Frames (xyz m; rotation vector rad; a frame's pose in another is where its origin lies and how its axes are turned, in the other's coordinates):
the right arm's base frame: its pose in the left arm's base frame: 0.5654 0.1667 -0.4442 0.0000 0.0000 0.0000
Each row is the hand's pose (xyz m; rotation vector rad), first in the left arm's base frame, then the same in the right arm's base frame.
Working: the left arm's base frame: its pose in the right arm's base frame: -0.5654 -0.1667 0.4442 0.0000 0.0000 0.0000

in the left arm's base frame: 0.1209 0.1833 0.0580 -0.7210 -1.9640 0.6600
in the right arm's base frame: -0.4445 0.0166 0.5022 -0.7210 -1.9640 0.6600
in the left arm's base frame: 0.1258 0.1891 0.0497 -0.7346 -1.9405 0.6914
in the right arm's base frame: -0.4396 0.0224 0.4939 -0.7346 -1.9405 0.6914
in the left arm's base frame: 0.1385 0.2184 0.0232 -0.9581 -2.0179 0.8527
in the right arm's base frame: -0.4269 0.0517 0.4674 -0.9581 -2.0179 0.8527
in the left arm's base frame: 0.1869 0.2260 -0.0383 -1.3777 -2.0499 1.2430
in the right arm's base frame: -0.3785 0.0593 0.4059 -1.3777 -2.0499 1.2430
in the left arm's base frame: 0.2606 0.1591 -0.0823 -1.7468 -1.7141 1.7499
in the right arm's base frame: -0.3048 -0.0076 0.3619 -1.7468 -1.7141 1.7499
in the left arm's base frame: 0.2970 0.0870 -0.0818 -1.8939 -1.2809 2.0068
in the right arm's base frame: -0.2684 -0.0797 0.3624 -1.8939 -1.2809 2.0068
